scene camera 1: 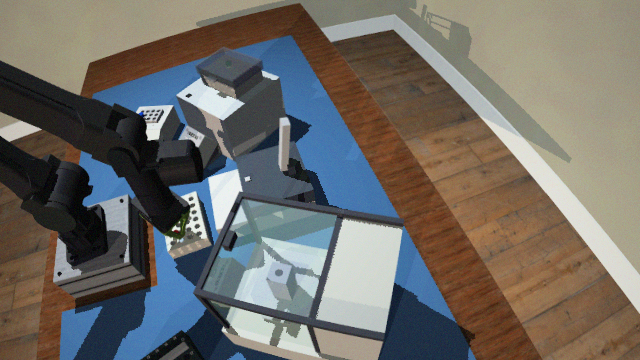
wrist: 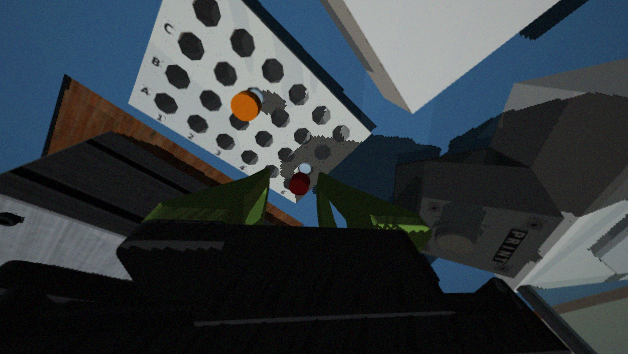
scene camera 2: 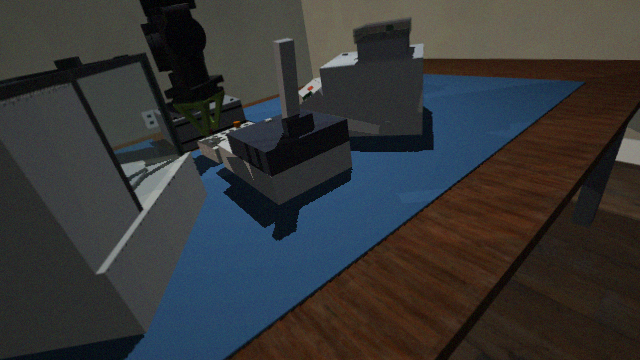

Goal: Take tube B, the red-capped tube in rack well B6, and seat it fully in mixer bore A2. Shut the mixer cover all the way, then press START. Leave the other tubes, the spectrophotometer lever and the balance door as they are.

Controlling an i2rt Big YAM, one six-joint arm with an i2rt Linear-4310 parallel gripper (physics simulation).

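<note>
Tube B's red cap stands at the number 6 end of the white rack; a little pale tube shows beside it. My gripper is partly open, pointing down over that end, with nothing held. In the wrist view the cap shows between the green fingertips, with gaps at both sides. The tall white machine, seemingly the mixer, has a translucent grey cover on top. Its bores are hidden. A slanted panel shows red and green marks.
An orange-capped tube stands in the rack. The spectrophotometer has an upright pale lever. The glass balance stands close to the rack. A small white block with holes stands near the mixer.
</note>
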